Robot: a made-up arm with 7 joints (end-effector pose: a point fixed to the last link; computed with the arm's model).
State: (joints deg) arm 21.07 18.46 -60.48 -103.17 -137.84 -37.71 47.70
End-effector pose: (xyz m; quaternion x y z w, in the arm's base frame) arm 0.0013 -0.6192 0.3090 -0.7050 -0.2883 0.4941 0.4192
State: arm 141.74 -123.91 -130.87 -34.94 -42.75 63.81 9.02
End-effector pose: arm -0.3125 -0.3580 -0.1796 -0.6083 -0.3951 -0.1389 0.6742
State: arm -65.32 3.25 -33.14 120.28 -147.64 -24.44 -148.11
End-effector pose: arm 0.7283 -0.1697 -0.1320 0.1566 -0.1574 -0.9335 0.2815
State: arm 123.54 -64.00 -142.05 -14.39 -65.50 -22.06 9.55
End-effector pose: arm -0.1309 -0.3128 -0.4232 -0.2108 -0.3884 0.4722 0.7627
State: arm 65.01 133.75 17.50 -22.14 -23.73 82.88 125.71
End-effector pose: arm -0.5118 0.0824 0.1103 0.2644 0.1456 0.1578 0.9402
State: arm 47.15 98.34 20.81 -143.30 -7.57 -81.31 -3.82
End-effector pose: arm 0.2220 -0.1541 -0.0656 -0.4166 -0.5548 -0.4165 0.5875
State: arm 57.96 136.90 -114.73 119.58 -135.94 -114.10 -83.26
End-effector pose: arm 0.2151 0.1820 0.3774 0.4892 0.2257 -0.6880 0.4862
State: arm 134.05 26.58 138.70 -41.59 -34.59 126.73 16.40
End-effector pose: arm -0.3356 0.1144 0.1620 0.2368 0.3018 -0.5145 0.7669
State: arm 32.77 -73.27 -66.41 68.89 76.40 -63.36 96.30
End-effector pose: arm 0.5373 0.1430 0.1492 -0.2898 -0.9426 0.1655 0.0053
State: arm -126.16 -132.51 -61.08 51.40 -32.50 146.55 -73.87
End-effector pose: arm -0.2849 -0.0260 0.1454 -0.4520 0.4343 -0.2112 0.7500
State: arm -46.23 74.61 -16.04 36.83 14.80 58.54 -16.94
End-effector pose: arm 0.2582 -0.1333 -0.3141 -0.3272 -0.3765 -0.8507 0.1659
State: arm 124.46 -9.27 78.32 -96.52 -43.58 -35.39 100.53
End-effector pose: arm -0.1030 -0.6154 0.3632 -0.6705 -0.6742 -0.1585 0.2661
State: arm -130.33 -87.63 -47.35 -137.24 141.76 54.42 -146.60
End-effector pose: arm 0.7259 0.0255 0.4734 0.6212 -0.4679 -0.4465 0.4425
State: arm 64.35 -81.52 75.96 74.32 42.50 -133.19 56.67
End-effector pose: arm -0.2950 0.1205 0.4344 0.8025 0.0102 -0.0836 0.5907
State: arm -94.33 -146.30 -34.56 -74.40 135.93 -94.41 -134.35
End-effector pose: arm 0.3919 -0.4969 -0.4066 0.2381 0.4073 0.8128 0.3417
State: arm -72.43 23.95 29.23 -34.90 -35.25 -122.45 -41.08
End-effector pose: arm 0.3905 -0.1585 0.0044 0.6106 0.3709 -0.6826 0.1537
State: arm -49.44 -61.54 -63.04 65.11 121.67 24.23 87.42
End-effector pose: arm -0.1223 0.2815 -0.1033 -0.1080 0.0497 -0.0129 0.9928
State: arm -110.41 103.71 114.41 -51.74 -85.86 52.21 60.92
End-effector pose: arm 0.0484 -0.4755 -0.1260 -0.3573 -0.5432 0.1323 0.7482
